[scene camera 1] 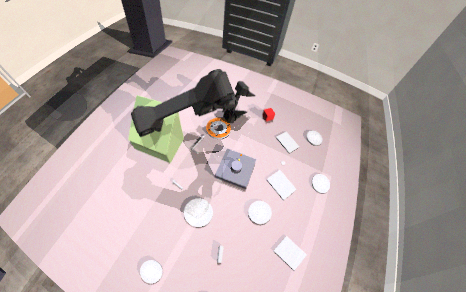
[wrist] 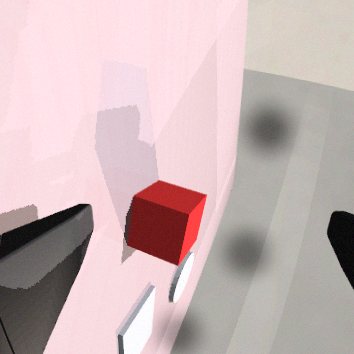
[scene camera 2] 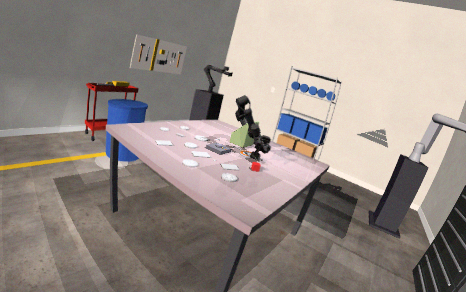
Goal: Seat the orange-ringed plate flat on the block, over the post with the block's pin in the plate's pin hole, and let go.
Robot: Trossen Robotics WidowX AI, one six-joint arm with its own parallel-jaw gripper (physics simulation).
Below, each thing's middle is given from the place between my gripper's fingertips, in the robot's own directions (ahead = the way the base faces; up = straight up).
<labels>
Right now the red cube [wrist: 164, 221] is 90 mm ahead of my hand, 40 mm below it and 10 mm to the left of it. The rest, counted from my hand: grey block [scene camera 1: 224, 172] (300 mm to the right, 50 mm below, 40 mm ahead).
</labels>
